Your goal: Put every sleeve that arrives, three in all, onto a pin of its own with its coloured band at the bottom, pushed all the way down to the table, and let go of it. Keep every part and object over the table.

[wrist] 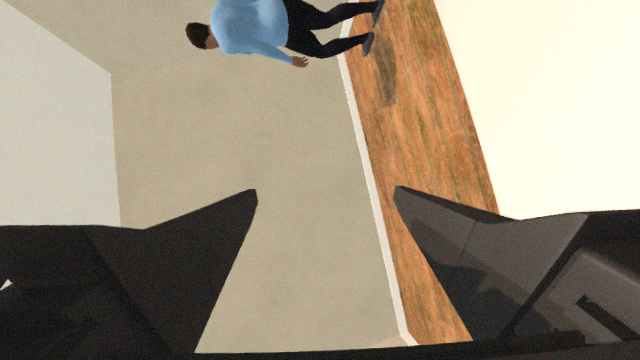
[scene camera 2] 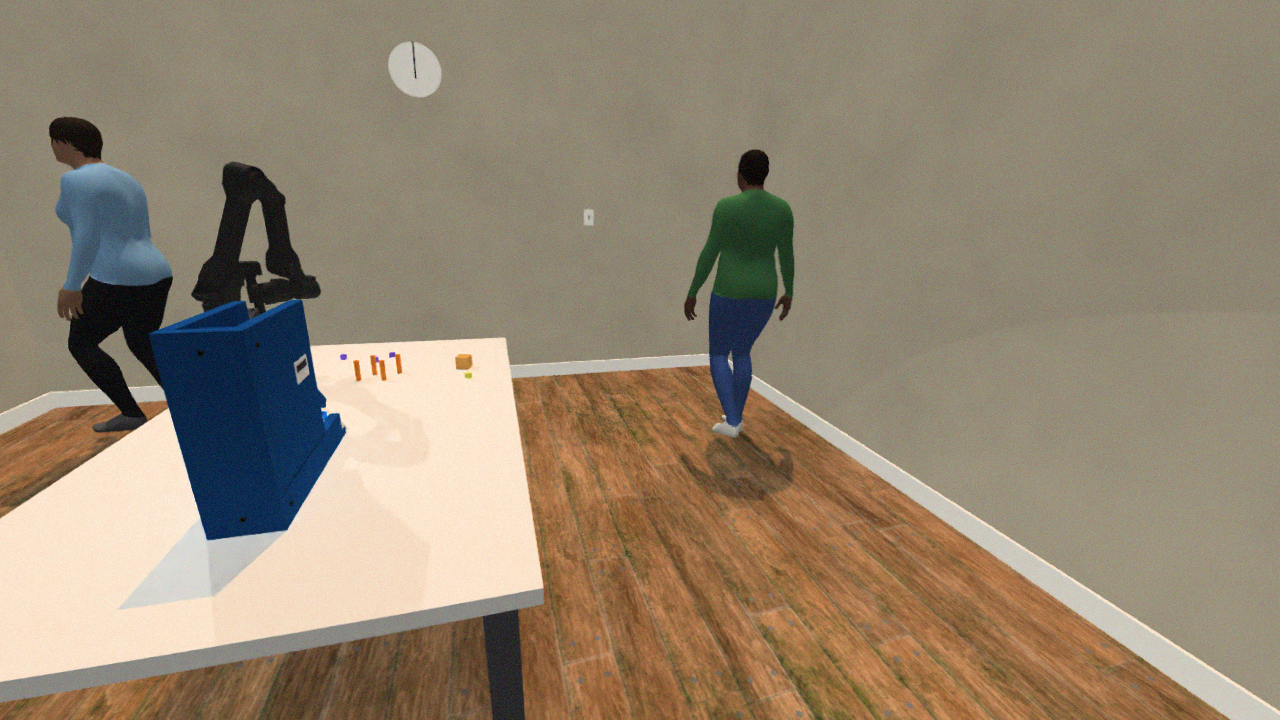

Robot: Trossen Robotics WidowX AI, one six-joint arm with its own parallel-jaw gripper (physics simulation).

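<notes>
My gripper [wrist: 326, 194] is open, with its two dark fingertips wide apart and no object between them in the wrist view. In the scene view the black arm stands behind the blue dispenser, and its fingers cannot be made out. Several upright orange pins [scene camera 2: 357, 369] [scene camera 2: 383, 369] [scene camera 2: 399, 363] stand close together towards the far end of the table [scene camera 2: 447, 501]. A small white and blue thing [scene camera 2: 325, 414] shows at the dispenser's foot, partly hidden; I cannot tell whether it is a sleeve. No sleeve can be clearly made out in either view.
The tall blue dispenser [scene camera 2: 214, 429] stands on the table and hides part of it. Small purple pieces [scene camera 2: 343, 356] [scene camera 2: 392, 354] lie near the pins. An orange block [scene camera 2: 463, 361] and a small yellow-green piece [scene camera 2: 468, 375] are near the right edge. Two people stand beyond the table.
</notes>
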